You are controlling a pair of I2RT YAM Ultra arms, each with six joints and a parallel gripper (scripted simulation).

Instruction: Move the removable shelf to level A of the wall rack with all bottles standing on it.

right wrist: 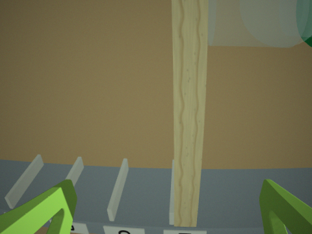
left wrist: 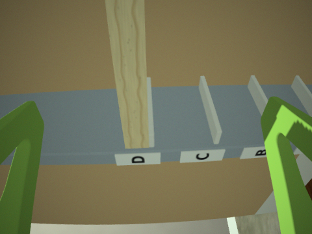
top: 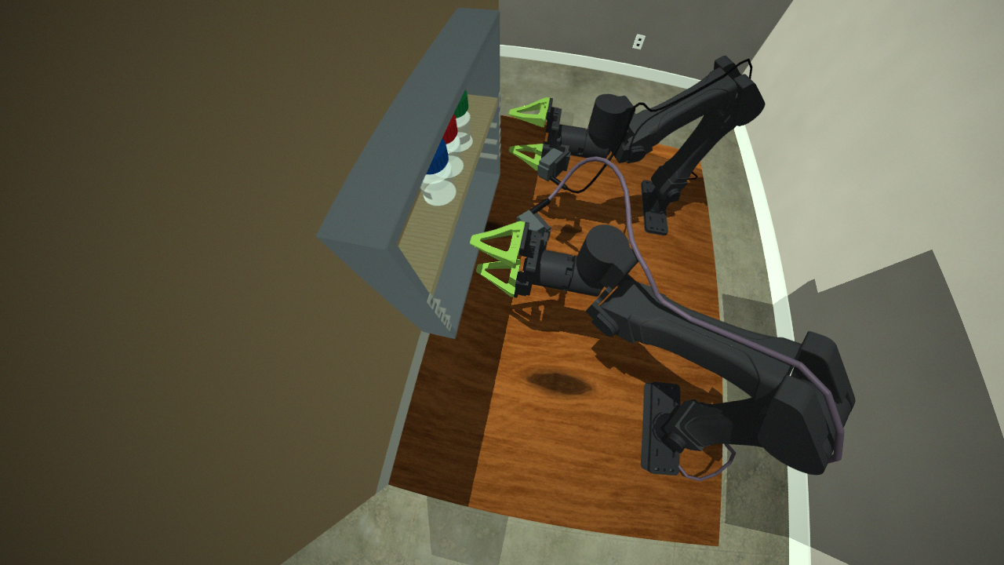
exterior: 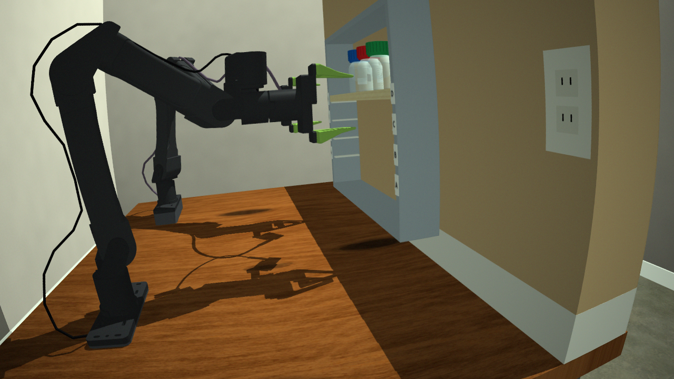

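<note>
My left hand is 90 mm short of the blue-capped bottle, 90 mm to the left of it and 70 mm below it. Also, from my left hand: red-capped bottle 90 mm ahead, 160 mm to the right, 70 mm above; then wooden shelf 80 mm ahead, 150 mm to the right, 10 mm above; then grey wall rack 90 mm ahead, 150 mm to the right, 30 mm below.
My right gripper is now 100 mm short of the green-capped bottle, 80 mm to the right of it and 70 mm below it. From my right hand the other things lie so: red-capped bottle: 140 mm to the left, 100 mm ahead, 70 mm above; then wooden shelf: 150 mm to the left, 90 mm ahead, 10 mm above; then grey wall rack: 150 mm to the left, 90 mm ahead, 30 mm below.
</note>
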